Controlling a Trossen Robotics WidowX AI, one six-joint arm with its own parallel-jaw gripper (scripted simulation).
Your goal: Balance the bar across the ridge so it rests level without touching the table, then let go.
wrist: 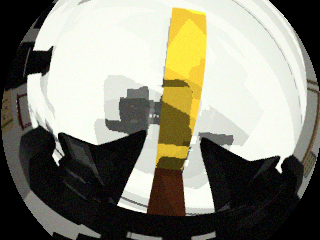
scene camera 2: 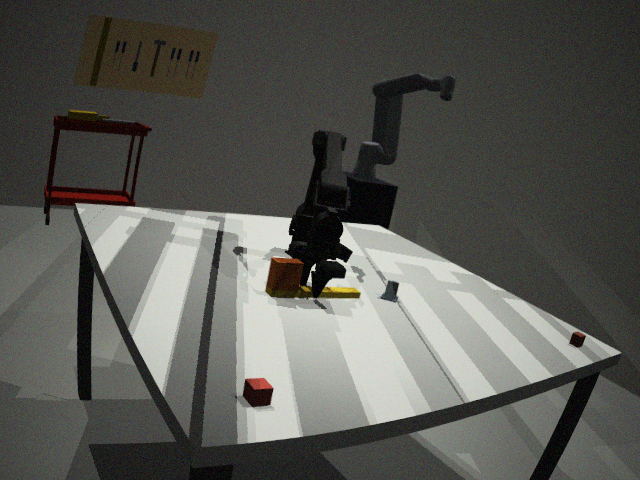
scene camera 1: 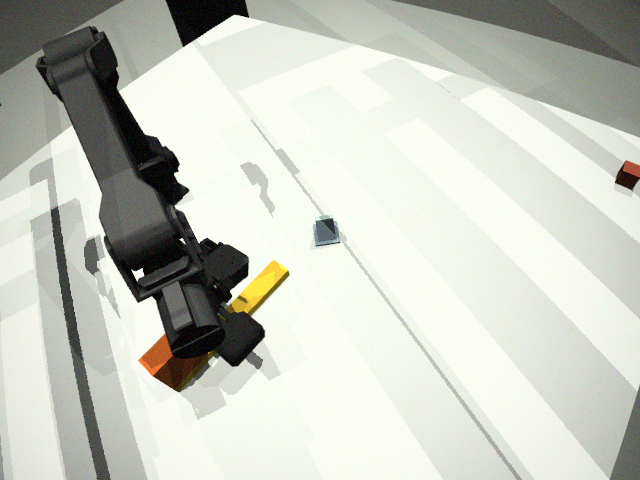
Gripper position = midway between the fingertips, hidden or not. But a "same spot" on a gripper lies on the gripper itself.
Labels:
The gripper shows in the wrist view, in scene camera 2 [308, 292] and in scene camera 1. The same spot on the gripper: [scene camera 1: 228, 316] is [wrist: 264, 206].

